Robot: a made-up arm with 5 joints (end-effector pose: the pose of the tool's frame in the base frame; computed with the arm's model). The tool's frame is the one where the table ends. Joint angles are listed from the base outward.
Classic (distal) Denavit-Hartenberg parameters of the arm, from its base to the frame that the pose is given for. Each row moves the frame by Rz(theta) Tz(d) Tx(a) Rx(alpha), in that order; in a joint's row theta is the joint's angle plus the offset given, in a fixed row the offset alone. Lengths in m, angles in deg.
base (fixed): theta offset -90, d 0.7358, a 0.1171, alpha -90
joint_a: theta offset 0, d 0.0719, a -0.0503, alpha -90
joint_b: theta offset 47.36, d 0, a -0.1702, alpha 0
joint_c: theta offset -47.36, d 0.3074, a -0.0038, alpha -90
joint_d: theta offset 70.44, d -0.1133, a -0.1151, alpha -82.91
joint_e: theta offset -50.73, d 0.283, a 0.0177, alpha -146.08
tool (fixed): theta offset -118.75, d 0.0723, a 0, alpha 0
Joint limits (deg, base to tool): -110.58..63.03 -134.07..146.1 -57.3..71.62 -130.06..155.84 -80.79..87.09
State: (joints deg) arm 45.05 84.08 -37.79 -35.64 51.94
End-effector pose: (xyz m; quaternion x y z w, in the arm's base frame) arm 0.4411 0.0044 0.6061 0.9944 -0.0572 0.0775 0.0444
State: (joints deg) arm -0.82 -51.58 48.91 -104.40 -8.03
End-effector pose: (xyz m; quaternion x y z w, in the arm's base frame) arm 0.1536 0.0451 0.6501 -0.9318 0.3035 -0.1800 0.0851
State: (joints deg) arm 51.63 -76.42 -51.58 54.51 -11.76
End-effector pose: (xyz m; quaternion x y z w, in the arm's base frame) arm -0.1794 0.3808 0.5710 0.0409 -0.1812 0.9820 0.0355
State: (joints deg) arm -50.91 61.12 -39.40 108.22 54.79
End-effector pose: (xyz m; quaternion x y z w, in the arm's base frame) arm 0.3175 -0.6185 0.5028 -0.3604 0.1336 -0.5359 0.7517
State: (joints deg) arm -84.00 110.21 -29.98 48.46 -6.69
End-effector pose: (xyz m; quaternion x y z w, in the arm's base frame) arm 0.3139 -0.6097 0.8554 -0.3772 -0.2848 -0.1440 0.8694
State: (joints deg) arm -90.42 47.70 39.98 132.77 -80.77
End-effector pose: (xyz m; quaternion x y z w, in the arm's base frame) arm 0.0732 -0.5851 0.7569 -0.6955 0.4068 -0.1852 0.5626
